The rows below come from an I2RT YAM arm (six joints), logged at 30 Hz.
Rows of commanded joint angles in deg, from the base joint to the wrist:
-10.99, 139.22, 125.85, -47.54, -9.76, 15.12
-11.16, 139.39, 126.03, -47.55, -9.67, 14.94
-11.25, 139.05, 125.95, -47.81, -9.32, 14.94
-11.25, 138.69, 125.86, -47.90, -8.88, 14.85
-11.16, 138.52, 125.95, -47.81, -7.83, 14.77
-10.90, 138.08, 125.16, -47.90, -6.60, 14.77
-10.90, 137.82, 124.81, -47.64, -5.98, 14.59
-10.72, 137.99, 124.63, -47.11, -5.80, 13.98
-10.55, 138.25, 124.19, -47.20, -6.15, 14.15
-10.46, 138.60, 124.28, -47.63, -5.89, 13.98
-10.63, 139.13, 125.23, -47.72, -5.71, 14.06
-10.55, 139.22, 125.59, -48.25, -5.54, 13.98
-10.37, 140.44, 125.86, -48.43, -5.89, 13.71
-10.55, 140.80, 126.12, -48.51, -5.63, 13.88
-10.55, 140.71, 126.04, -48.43, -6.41, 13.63
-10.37, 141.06, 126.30, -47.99, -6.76, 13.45
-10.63, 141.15, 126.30, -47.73, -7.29, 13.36
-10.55, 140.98, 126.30, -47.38, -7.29, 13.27
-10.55, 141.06, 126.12, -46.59, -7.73, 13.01
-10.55, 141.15, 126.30, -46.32, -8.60, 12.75
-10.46, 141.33, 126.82, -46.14, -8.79, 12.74
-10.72, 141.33, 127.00, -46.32, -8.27, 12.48
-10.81, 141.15, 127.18, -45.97, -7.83, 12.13
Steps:
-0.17, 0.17, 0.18, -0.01, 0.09, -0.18
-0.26, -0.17, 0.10, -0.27, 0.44, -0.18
-0.26, -0.53, 0.01, -0.36, 0.88, -0.27
-0.17, -0.70, 0.10, -0.27, 1.93, -0.35
0.09, -1.14, -0.69, -0.36, 3.16, -0.35
0.09, -1.40, -1.04, -0.10, 3.78, -0.53
0.27, -1.23, -1.22, 0.43, 3.96, -1.14
0.44, -0.97, -1.66, 0.34, 3.61, -0.97
0.53, -0.62, -1.57, -0.09, 3.87, -1.14
0.36, -0.09, -0.62, -0.18, 4.05, -1.06
0.44, 0.00, -0.26, -0.71, 4.22, -1.14
0.62, 1.22, 0.01, -0.89, 3.87, -1.41
0.44, 1.58, 0.27, -0.97, 4.13, -1.24
0.44, 1.49, 0.19, -0.89, 3.35, -1.49
0.62, 1.84, 0.45, -0.45, 3.00, -1.67
0.36, 1.93, 0.45, -0.19, 2.47, -1.76
0.44, 1.76, 0.45, 0.16, 2.47, -1.85
0.44, 1.84, 0.27, 0.95, 2.03, -2.11
0.44, 1.93, 0.45, 1.22, 1.16, -2.37
0.53, 2.11, 0.97, 1.40, 0.97, -2.38
0.27, 2.11, 1.15, 1.22, 1.49, -2.64
0.18, 1.93, 1.33, 1.57, 1.93, -2.99

